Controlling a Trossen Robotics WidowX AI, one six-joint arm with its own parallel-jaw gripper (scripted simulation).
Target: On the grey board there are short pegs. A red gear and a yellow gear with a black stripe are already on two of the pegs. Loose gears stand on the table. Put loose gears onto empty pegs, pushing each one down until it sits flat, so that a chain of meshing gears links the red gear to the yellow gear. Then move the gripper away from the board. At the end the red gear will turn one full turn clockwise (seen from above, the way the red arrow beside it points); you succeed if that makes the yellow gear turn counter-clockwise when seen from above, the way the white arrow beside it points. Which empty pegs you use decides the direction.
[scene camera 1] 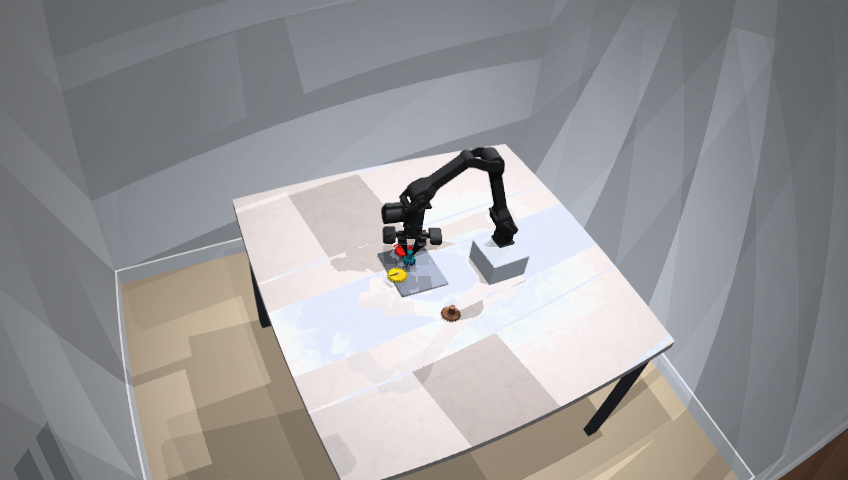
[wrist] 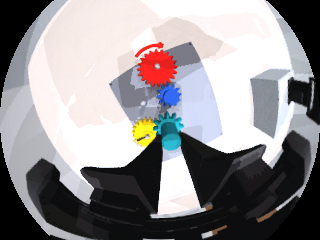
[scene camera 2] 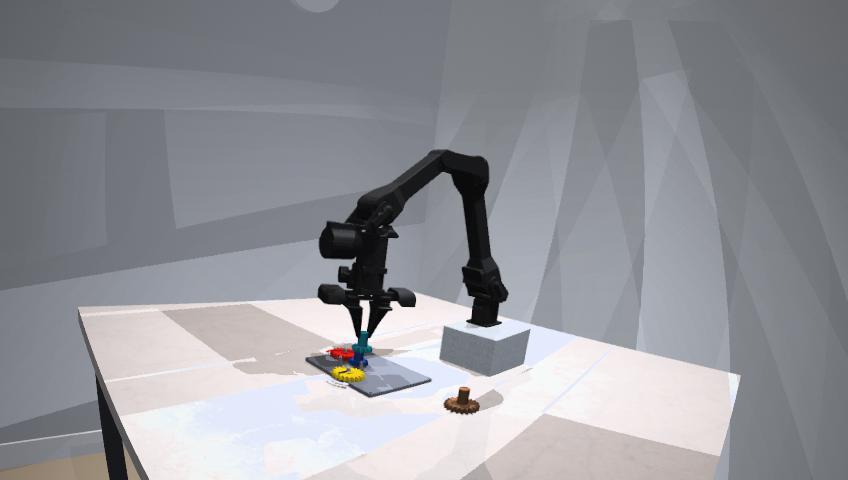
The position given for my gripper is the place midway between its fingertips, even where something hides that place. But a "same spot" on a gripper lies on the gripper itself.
my gripper: scene camera 1; wrist 170, 136; scene camera 2
same spot on my gripper: (scene camera 1: 419, 243) = (scene camera 2: 381, 307)
same spot on grey board: (wrist: 195, 107) = (scene camera 2: 383, 367)
